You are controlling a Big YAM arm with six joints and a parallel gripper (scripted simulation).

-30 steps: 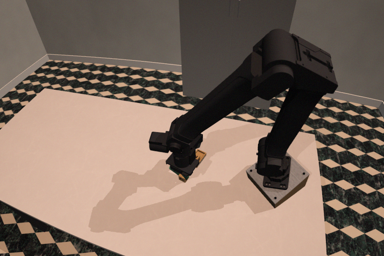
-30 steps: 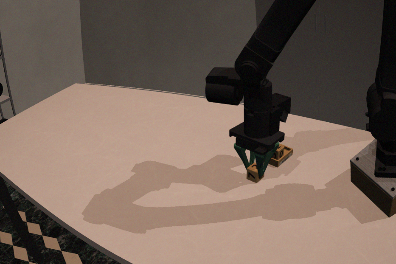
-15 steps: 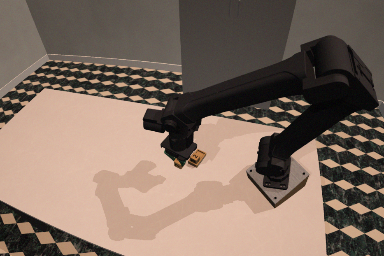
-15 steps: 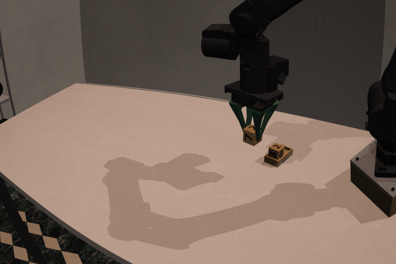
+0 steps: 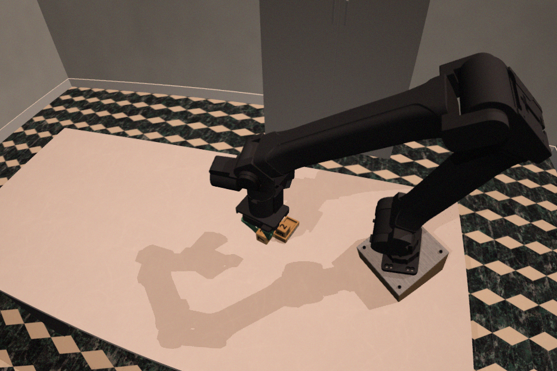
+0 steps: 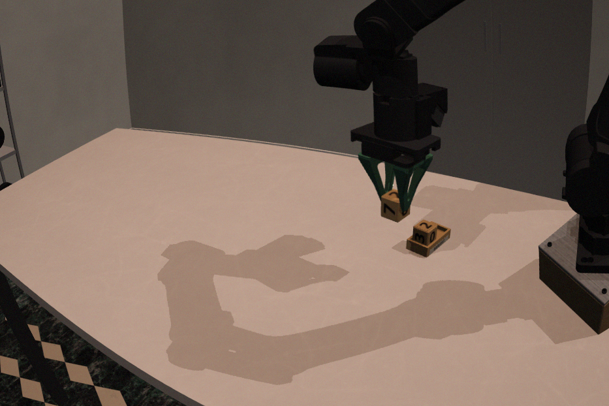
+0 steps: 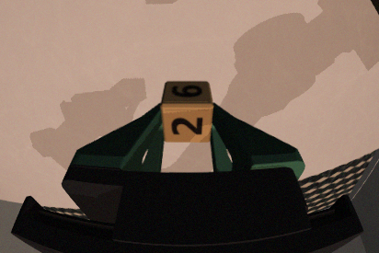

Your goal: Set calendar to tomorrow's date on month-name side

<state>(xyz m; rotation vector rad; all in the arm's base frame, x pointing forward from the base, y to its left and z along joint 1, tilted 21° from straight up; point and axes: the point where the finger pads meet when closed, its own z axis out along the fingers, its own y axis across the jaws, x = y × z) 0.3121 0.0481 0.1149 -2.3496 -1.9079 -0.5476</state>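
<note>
Right now the tray is 2 cm behind my hand, 11 cm to the right of it and 11 cm below it.
</note>
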